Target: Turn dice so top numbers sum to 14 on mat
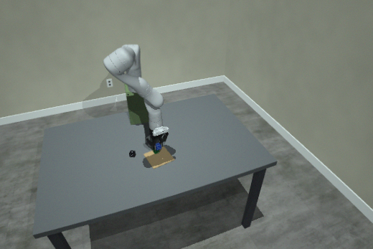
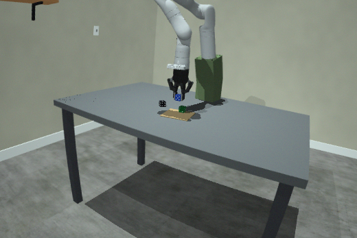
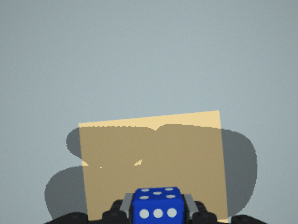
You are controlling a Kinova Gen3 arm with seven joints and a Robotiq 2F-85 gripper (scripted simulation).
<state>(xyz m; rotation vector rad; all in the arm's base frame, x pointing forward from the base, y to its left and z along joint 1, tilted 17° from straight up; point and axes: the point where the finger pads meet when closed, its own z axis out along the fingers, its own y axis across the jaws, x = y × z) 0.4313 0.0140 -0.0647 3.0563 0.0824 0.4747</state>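
Now: the tan mat 90 mm below my hand and 10 mm behind it. Round my hand: black die (140 mm to the right, 80 mm below, 80 mm behind); blue die (10 mm below); green die (80 mm below, 50 mm behind).
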